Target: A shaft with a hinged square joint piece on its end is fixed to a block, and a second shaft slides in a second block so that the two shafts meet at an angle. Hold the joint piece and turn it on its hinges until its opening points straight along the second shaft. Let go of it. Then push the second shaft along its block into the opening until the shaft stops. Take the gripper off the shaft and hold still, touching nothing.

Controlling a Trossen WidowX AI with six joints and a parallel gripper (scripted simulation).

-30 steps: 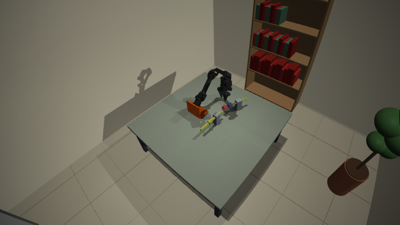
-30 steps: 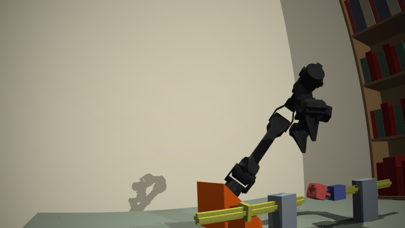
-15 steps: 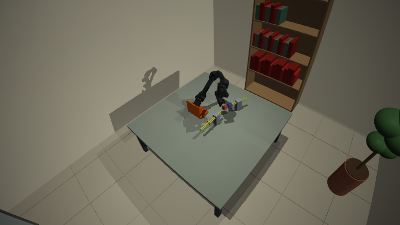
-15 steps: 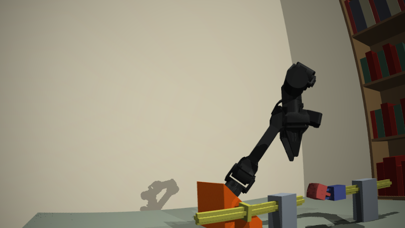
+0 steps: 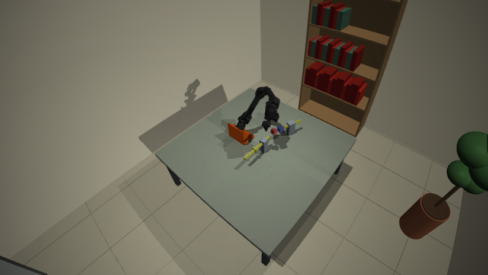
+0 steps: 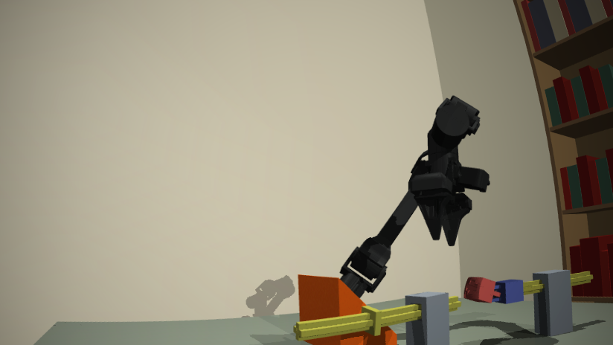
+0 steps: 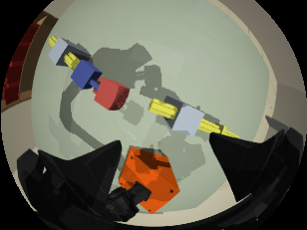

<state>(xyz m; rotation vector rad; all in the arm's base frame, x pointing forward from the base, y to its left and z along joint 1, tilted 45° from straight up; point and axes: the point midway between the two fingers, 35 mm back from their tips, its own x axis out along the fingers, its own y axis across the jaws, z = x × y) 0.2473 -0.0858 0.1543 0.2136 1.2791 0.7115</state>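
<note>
Right now the red joint piece is 9 cm below my gripper tip, 8 cm to the left of it and 2 cm ahead of it.
</note>
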